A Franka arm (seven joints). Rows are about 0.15 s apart.
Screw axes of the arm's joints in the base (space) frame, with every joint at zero. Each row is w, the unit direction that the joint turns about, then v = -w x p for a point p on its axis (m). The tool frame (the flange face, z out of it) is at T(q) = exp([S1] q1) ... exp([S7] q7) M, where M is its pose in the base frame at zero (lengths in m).
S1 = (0, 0, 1, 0.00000, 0.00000, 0.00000)
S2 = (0, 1, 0, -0.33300, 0.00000, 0.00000)
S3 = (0, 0, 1, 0.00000, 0.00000, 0.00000)
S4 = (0, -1, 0, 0.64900, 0.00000, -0.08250)
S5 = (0, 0, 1, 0.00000, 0.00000, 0.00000)
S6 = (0, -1, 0, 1.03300, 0.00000, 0.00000)
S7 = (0, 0, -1, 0.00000, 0.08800, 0.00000)
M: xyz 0.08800 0.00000 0.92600 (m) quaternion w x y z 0 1 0 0
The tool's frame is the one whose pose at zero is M.
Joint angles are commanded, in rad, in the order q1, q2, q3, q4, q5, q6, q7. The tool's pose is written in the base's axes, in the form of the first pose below.
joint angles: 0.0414 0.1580 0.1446 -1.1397 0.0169 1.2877 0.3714
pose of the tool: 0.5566 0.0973 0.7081 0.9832 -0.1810 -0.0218 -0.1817 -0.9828 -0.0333
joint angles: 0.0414 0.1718 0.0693 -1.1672 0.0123 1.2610 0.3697
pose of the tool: 0.5662 0.0597 0.6855 0.9641 -0.2529 -0.0808 -0.2532 -0.9674 0.0058
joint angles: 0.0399 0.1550 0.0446 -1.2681 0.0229 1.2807 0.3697
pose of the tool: 0.5678 0.0485 0.6523 0.9507 -0.2754 -0.1427 -0.2749 -0.9612 0.0236
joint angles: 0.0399 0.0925 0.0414 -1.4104 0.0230 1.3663 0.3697
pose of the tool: 0.5595 0.0472 0.6305 0.9502 -0.2803 -0.1365 -0.2797 -0.9598 0.0242
